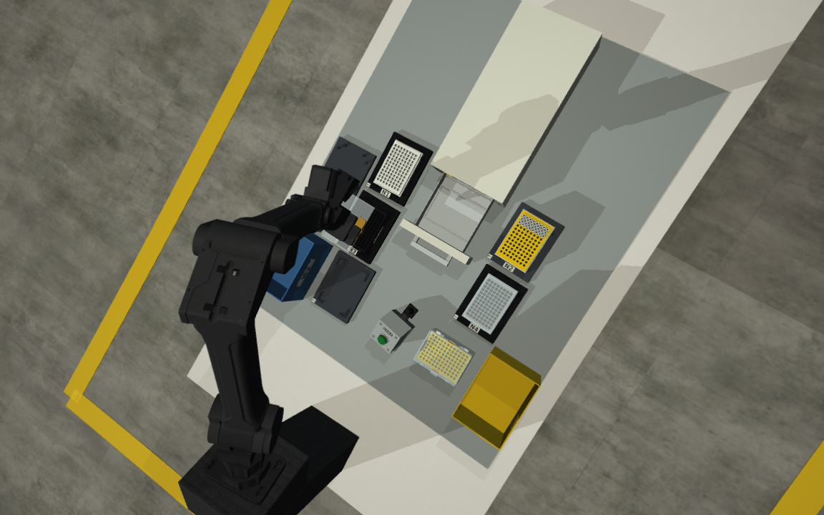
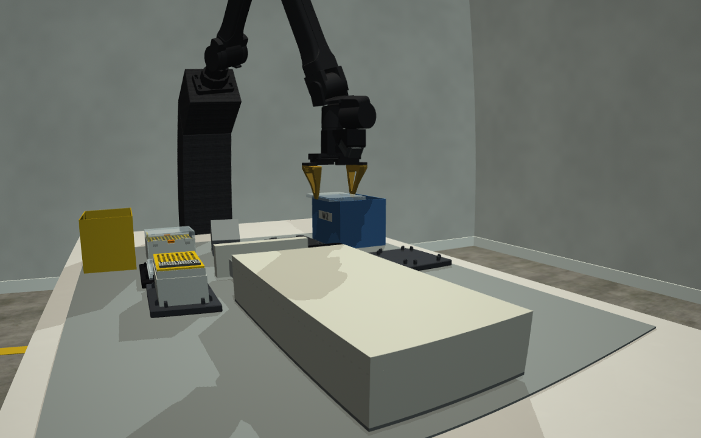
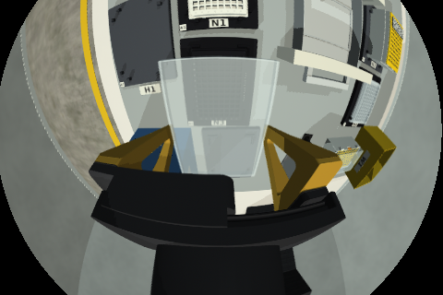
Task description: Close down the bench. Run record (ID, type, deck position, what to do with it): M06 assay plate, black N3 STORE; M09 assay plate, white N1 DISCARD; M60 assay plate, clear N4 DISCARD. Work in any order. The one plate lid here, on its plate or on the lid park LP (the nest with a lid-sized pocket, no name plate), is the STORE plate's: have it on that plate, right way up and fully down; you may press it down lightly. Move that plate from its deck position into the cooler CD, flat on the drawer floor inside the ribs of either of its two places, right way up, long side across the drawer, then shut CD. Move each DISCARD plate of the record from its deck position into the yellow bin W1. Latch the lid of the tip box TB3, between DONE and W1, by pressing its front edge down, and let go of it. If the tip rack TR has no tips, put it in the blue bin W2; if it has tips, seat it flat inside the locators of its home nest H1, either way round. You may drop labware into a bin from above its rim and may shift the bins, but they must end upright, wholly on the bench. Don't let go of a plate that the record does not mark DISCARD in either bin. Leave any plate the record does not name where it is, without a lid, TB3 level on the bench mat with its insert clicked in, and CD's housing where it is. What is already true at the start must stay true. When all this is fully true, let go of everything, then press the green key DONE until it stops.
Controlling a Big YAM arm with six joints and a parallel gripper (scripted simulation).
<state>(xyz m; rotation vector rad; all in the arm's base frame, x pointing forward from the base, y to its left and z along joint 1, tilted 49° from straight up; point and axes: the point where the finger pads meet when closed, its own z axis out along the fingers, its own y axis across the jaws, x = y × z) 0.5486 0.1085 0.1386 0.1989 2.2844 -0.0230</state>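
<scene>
Now: hand 130 mm above the black plate. The rest, counted from my hand: nest N3: 140 mm below; then clear plate lid: right at my hand; then home nest H1: 140 mm below, 120 mm ahead, 110 mm to the left.
</scene>
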